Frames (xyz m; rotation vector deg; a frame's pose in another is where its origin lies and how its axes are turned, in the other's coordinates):
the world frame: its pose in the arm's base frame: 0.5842 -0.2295 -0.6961 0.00 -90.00 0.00
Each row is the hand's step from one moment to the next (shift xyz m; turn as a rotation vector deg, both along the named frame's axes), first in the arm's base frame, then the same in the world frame.
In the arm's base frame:
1: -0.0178 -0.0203 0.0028 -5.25 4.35 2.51
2: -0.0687 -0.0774 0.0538 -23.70 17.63 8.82
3: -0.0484 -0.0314 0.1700 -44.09 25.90 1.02
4: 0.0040 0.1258 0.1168 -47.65 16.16 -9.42
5: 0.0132 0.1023 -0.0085 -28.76 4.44 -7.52
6: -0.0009 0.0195 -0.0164 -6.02 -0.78 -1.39
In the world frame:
1: 0.0028 -0.0203 0.0178 2.51 4.35 5.25
2: 0.0538 -0.0774 0.0687 8.82 17.63 23.70
3: 0.1700 -0.0314 0.0484 1.02 25.90 44.09
4: 0.1168 0.1258 -0.0040 -9.42 16.16 47.65
5: -0.0085 0.1023 -0.0132 -7.52 4.44 28.76
6: -0.0164 0.0195 0.0009 -1.39 -0.78 6.02

